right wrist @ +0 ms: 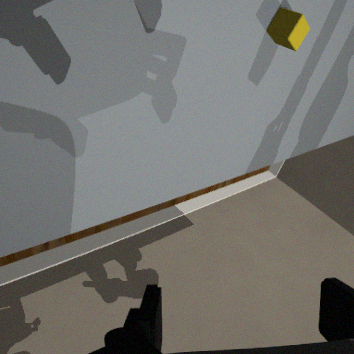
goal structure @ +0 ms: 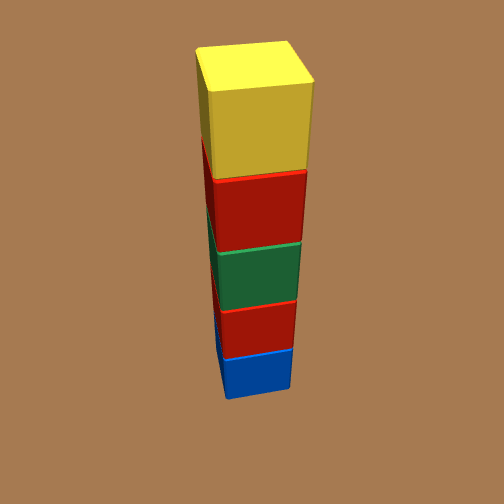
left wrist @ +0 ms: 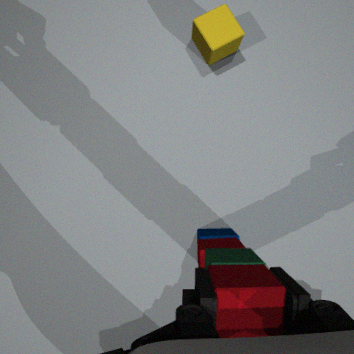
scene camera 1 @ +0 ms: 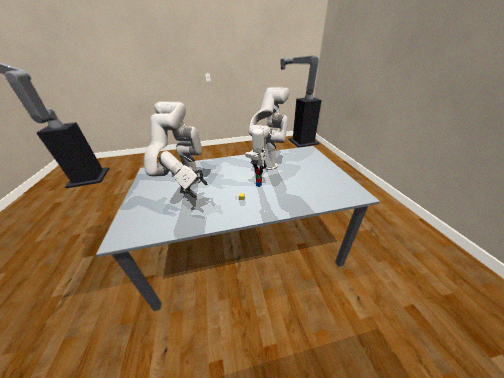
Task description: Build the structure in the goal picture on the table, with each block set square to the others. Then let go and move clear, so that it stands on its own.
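Frame: origin at the left arm's base, x right, y ahead, z up, level; metres.
Where they show: left gripper, fingertip midpoint: [left wrist: 235, 292] [scene camera 1: 258, 173]; right gripper, fingertip midpoint: [right wrist: 242, 309] [scene camera 1: 201, 191]; left arm's base at its link origin: [scene camera 1: 269, 165].
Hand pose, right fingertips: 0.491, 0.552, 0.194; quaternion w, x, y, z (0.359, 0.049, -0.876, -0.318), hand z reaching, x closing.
Note:
Each offset is from my right fingertips to the centre of the thing, as dx, dy, dz. Level surfaces: height alone.
My left gripper [scene camera 1: 258, 168] [left wrist: 235, 292] is shut on a red block {-0.358, -0.281, -0.075} [left wrist: 250, 302], right over a stack. The stack has a green block {-0.357, -0.283, -0.111} [left wrist: 234, 256] on top, a second red block {-0.359, -0.282, -0.144} [left wrist: 221, 244] under it and a blue block {-0.357, -0.282, -0.177} [scene camera 1: 258, 184] [left wrist: 217, 233] at the bottom, on the table. I cannot tell whether the held block touches the green one. A yellow cube {-0.221, -0.145, -0.177} [scene camera 1: 241, 196] [left wrist: 218, 32] [right wrist: 288, 30] lies on the table, apart from the stack, turned at an angle in the left wrist view. My right gripper [scene camera 1: 200, 188] [right wrist: 242, 309] is open and empty, above the table at picture left.
The grey table {dz -0.194} [scene camera 1: 310, 200] has its front edge beyond the yellow cube as seen from the arms. The right arm [scene camera 1: 159, 135] stands over the left part of the table in the picture. Two black pedestals [scene camera 1: 72, 154] [scene camera 1: 307, 120] with grey arms stand on the floor, off the table.

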